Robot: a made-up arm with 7 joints. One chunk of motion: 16 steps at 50 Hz.
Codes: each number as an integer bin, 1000 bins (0 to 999) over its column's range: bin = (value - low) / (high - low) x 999, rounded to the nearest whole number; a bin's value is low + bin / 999 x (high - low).
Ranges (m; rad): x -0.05..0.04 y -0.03..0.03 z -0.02..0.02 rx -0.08..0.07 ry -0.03..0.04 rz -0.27..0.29
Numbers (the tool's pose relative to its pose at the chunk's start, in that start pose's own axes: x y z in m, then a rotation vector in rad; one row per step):
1: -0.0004 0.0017 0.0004 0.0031 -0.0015 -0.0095
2: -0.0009 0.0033 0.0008 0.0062 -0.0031 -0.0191
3: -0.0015 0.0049 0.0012 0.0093 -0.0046 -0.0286
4: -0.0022 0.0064 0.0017 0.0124 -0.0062 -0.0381
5: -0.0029 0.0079 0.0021 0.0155 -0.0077 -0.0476
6: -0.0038 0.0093 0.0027 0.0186 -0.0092 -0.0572
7: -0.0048 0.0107 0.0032 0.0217 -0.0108 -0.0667
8: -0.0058 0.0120 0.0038 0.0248 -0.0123 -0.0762
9: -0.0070 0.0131 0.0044 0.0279 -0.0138 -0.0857
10: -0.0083 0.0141 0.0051 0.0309 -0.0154 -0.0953
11: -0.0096 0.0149 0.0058 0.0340 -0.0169 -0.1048
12: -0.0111 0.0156 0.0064 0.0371 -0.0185 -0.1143
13: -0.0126 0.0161 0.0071 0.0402 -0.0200 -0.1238
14: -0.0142 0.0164 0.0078 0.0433 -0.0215 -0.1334
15: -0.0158 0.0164 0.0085 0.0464 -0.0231 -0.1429
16: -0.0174 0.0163 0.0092 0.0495 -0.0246 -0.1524
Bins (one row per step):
1: 551 528 509 553 407 465
2: 545 554 519 574 384 448
3: 538 581 529 595 362 431
4: 531 606 542 615 340 414
5: 523 631 552 636 318 397
6: 513 654 567 657 297 380
7: 502 678 579 677 274 363
8: 491 699 594 698 253 346
9: 477 718 609 719 231 329
10: 463 734 627 739 208 312
11: 448 748 644 759 187 295
12: 432 759 659 780 164 278
13: 415 768 677 801 143 261
14: 397 773 694 821 121 244
15: 380 773 712 842 98 227
16: 362 771 729 862 77 210

